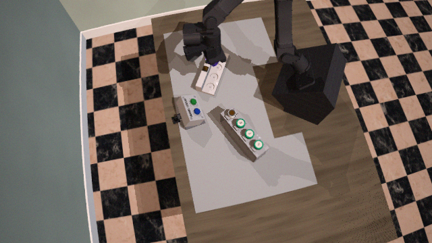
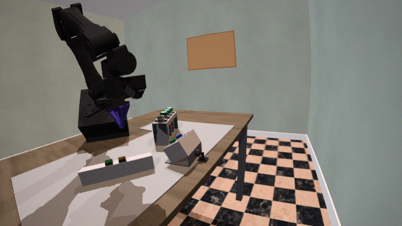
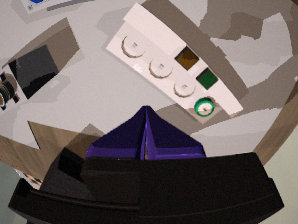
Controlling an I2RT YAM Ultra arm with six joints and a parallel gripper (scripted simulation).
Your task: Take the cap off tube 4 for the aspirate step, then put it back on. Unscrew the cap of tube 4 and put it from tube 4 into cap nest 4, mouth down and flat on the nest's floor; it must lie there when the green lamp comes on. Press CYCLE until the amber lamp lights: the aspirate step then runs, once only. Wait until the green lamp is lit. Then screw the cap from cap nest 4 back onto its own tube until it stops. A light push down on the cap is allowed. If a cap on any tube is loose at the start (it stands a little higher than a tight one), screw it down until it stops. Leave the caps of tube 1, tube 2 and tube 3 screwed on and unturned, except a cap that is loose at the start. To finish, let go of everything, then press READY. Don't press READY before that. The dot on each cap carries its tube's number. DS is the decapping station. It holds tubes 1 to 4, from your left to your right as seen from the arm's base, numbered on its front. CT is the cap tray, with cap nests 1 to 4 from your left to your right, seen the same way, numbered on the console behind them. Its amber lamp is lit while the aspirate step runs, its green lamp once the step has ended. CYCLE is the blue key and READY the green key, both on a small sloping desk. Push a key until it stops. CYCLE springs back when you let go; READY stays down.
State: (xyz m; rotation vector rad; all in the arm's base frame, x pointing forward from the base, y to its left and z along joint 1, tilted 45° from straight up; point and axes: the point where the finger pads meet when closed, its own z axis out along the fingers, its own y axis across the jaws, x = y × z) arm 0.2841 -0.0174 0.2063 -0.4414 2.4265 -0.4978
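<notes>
My hand is 10 cm short of the green ready key, 12 cm to the right of it and 7 cm above it. Also, from my hand: cap 3: 6 cm behind, 25 cm to the left, 2 cm below; cap 2: 8 cm behind, 30 cm to the left, 2 cm below; blue cycle key: 10 cm ahead, 16 cm to the left, 7 cm below.
</notes>
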